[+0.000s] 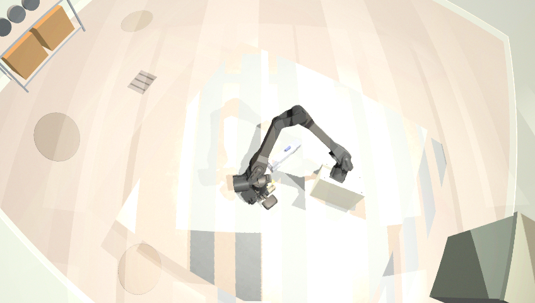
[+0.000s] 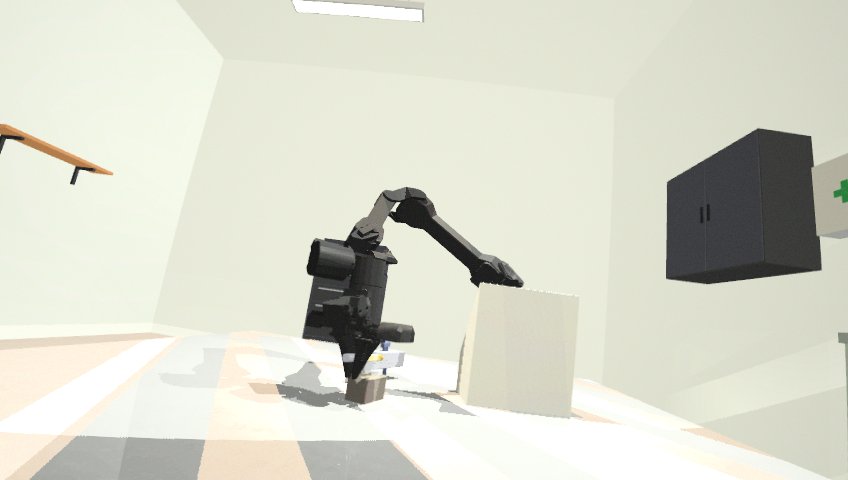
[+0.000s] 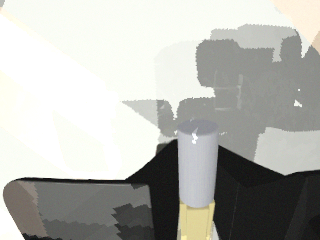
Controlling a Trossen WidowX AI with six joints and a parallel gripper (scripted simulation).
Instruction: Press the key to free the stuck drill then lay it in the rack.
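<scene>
Right now the drill is 4 cm to the right of my gripper tip, 3 cm above it and 1 cm behind it. From my gripper tip the other things lie so: blue key: 26 cm to the right, 1 cm above; fixture: 23 cm to the right.
</scene>
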